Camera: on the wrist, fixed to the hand. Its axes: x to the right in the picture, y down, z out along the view.
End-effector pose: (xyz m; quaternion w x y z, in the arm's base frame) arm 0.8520 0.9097 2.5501 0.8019 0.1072 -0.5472 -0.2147
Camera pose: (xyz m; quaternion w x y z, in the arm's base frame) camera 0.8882 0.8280 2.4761 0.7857 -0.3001 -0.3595 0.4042
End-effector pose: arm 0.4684 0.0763 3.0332 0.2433 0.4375 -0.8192 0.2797
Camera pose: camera 0.5653 0.0849 3.0965 0.0880 -0.3003 -0.8623 0.3982
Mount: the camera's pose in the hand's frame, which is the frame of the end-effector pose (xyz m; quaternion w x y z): -0.0126 -0.0942 -0.0666 0.7078 -0.0265 0.1205 0.6956
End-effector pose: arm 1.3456 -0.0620 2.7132 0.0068 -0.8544 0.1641 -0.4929
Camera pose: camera 1.3093 0.0407 2.7532 0.3053 -0.4314 0.7244 -0.4428
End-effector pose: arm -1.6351 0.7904 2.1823 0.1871 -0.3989 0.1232 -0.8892
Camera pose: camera -1.6998 0.8852 2.1653 0.7255 -0.0945 0.4108 -0.5440
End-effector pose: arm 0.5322 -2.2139 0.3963 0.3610 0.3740 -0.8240 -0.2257
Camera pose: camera 0.6316 -2.2691 0.3729 0.5217 -0.2908 -0.7938 0.1146
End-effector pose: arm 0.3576 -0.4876 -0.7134 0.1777 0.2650 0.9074 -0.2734
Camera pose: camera 0.3013 -0.5200 -0.6172 0.2136 0.8470 0.4866 -0.0139
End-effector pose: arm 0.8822 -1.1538 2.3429 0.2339 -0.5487 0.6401 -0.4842
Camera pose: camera 0.8753 -1.1112 2.4506 0.4107 0.1090 0.8757 -0.2292
